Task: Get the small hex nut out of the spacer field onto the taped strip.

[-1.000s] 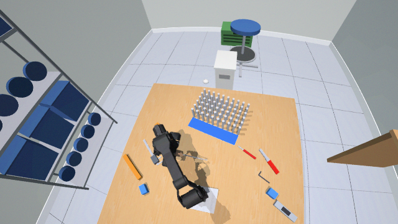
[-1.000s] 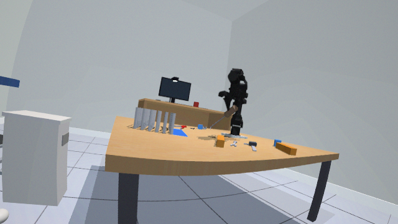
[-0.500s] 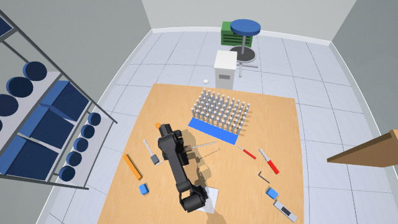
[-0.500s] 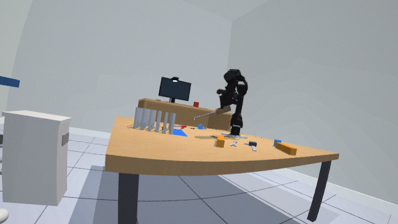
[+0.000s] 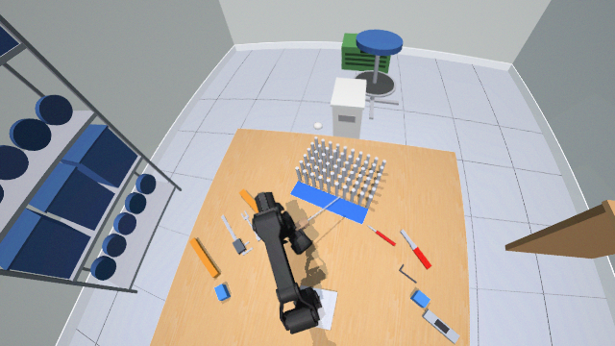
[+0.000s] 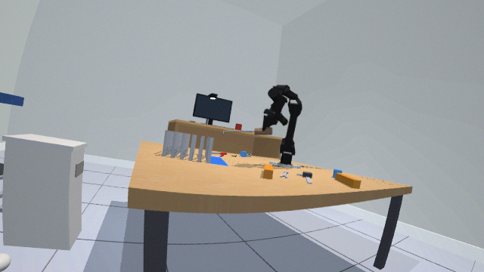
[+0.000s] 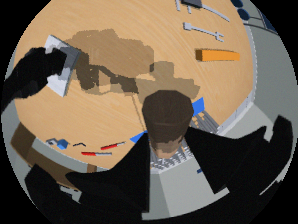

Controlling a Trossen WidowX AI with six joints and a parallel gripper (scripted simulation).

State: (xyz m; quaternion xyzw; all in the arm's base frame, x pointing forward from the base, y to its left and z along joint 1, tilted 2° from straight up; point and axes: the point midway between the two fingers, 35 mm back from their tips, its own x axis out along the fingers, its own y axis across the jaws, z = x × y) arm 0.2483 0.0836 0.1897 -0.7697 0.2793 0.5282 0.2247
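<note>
My gripper tip is now 200 mm short of the blue taped strip, 180 mm above it and 90 mm to the left of it. The rest, counted from my gripper tip: red screwdriver: 310 mm to the right, 170 mm below, 70 mm ahead; then brown-handled hook tool: 80 mm ahead, 70 mm to the right, 20 mm below; then small wrench: 250 mm to the left, 180 mm below, 30 mm ahead.
</note>
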